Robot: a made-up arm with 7 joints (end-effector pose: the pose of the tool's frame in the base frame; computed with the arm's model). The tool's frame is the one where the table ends. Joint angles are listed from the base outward.
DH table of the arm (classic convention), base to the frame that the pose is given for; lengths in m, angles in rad. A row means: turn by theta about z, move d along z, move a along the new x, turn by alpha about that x. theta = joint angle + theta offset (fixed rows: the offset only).
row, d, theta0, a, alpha
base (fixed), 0, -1.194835, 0.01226, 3.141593
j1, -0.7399, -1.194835, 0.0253, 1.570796
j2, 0.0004, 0, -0.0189, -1.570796
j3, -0.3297, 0, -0.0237, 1.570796
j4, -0.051, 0, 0.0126, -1.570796
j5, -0.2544, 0, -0.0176, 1.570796
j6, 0.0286, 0, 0.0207, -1.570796
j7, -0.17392, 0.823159, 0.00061, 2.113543
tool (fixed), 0.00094, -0.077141, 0, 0
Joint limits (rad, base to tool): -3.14..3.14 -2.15..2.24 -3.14..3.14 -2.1..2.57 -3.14..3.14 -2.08..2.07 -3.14..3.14
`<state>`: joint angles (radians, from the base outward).
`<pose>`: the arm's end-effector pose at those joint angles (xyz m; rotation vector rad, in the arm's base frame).
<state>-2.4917 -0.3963 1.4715 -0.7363 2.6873 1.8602 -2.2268</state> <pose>0.1121 -0.3576 1.0366 1.6987 0.1026 -0.2204</pose>
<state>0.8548 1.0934 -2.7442 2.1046 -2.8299 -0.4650 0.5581</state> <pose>0.1312 0.1620 0.9895 -0.1957 -0.7778 -2.6695</pose>
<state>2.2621 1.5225 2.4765 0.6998 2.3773 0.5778 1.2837</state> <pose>-0.4293 -0.5132 1.0306 0.5326 2.2277 -1.5165</pose>
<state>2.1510 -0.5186 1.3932 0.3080 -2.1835 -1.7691 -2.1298</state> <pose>0.0855 0.4419 1.0917 2.8785 0.7361 0.1410</pose>
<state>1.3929 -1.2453 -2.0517 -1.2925 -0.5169 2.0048 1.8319</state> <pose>-0.2179 0.3833 0.9097 1.3651 1.1909 2.3243</pose>
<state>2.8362 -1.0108 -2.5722 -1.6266 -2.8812 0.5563 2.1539</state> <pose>-0.0709 0.1485 1.1608 -1.3395 -1.3137 -0.5834</pose>
